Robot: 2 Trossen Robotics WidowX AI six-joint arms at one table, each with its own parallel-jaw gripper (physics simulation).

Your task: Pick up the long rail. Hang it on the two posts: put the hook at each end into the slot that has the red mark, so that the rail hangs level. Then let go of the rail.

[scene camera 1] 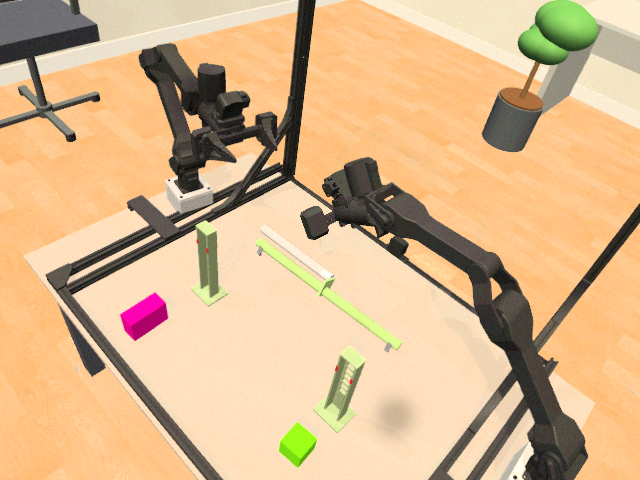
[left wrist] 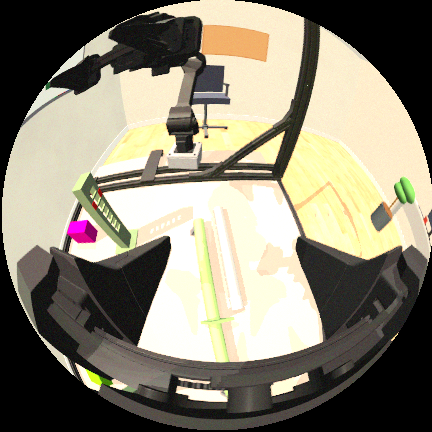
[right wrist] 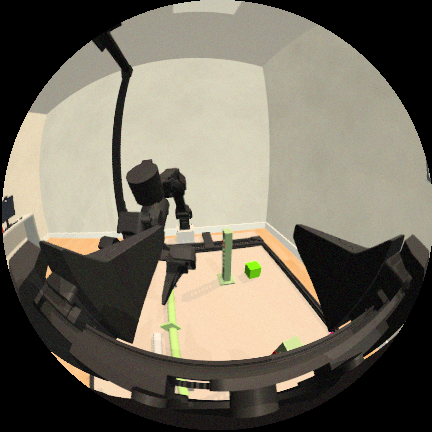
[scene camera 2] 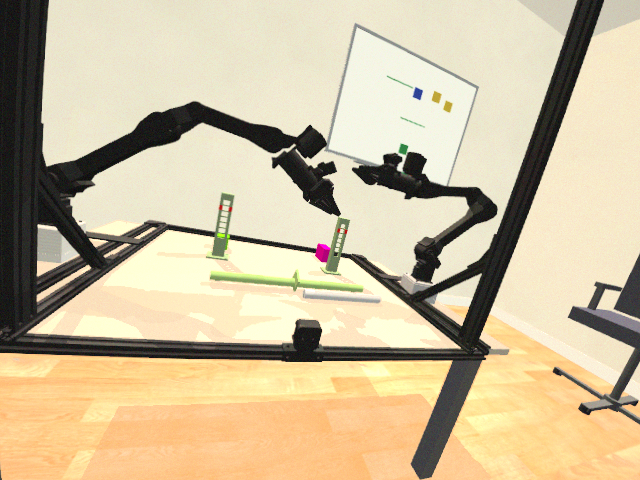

Scene:
my left gripper: open, holds nothing
my right gripper: open, holds nothing
a magenta block: on the table
a green block: on the table
a light-green rail: on the table
a white bar: on the table

